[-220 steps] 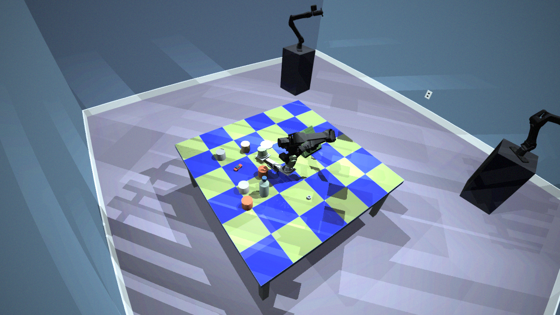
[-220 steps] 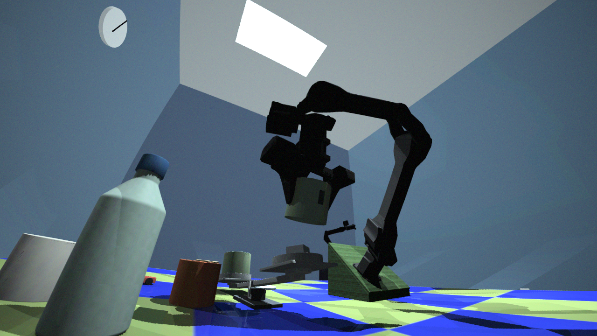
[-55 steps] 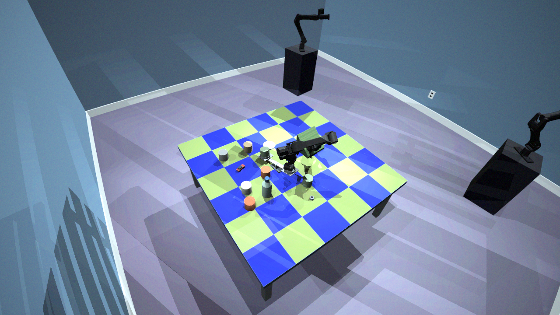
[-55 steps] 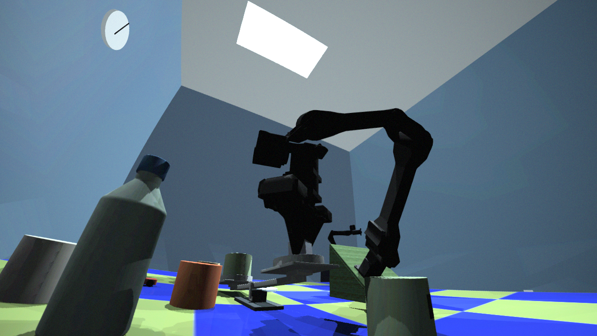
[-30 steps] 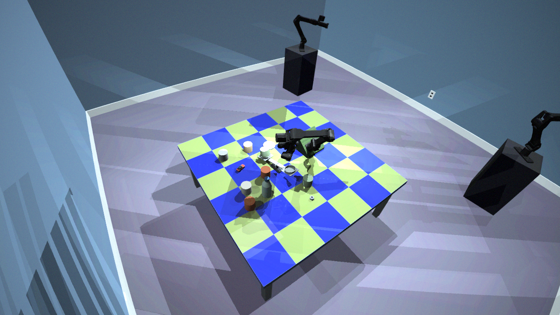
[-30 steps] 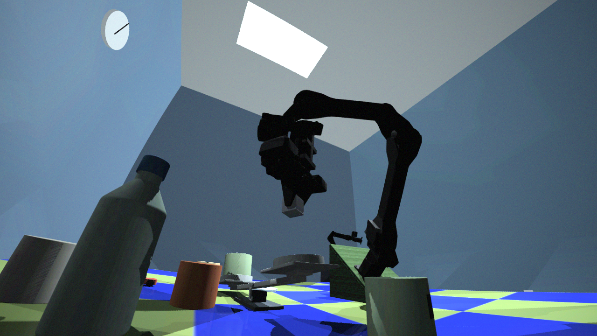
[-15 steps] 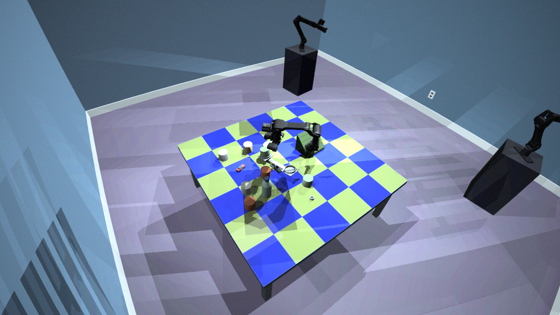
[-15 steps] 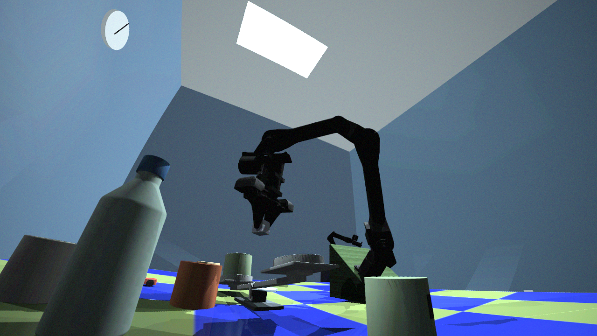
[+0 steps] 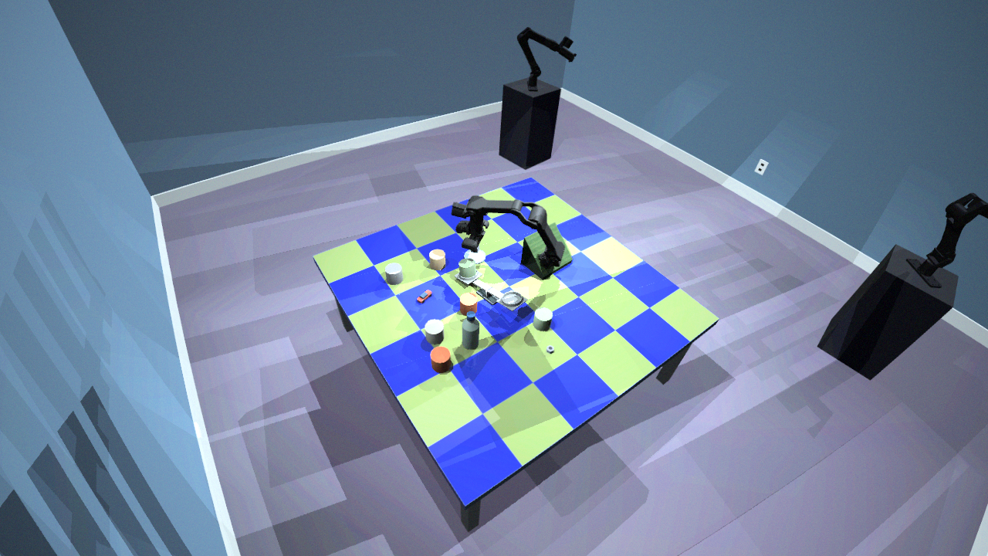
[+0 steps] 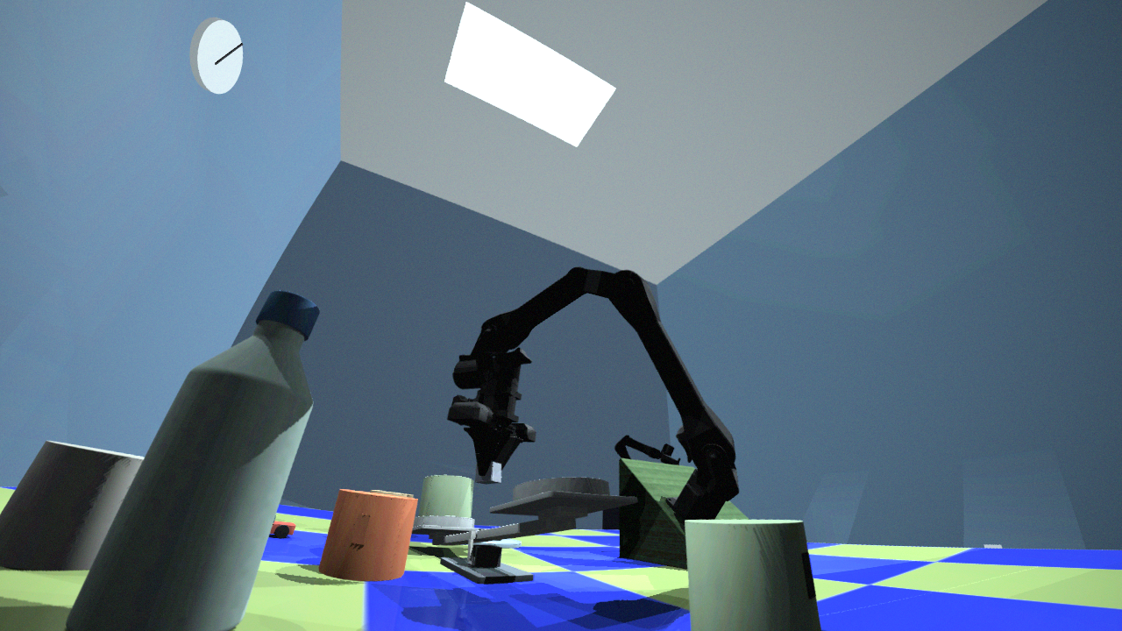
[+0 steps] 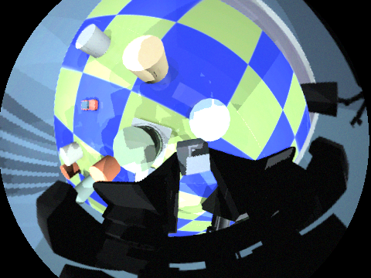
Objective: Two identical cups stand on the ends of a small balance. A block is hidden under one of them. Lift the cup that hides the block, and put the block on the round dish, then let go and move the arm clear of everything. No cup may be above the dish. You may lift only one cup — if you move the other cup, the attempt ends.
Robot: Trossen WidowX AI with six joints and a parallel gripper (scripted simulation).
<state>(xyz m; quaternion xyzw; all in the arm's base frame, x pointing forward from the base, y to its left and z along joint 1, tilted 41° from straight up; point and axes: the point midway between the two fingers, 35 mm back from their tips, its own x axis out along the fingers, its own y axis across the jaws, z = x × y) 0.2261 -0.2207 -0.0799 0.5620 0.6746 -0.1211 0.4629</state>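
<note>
My gripper tip is now 10 cm above the white round dish, 5 cm to the left of it and 4 cm past it. The rest, counted from my gripper tip: grey block 1 cm above; then red toy car 29 cm ahead, 9 cm below, 1 cm to the left; then tan cylinder 11 cm ahead, 10 cm to the right, 7 cm below.
</note>
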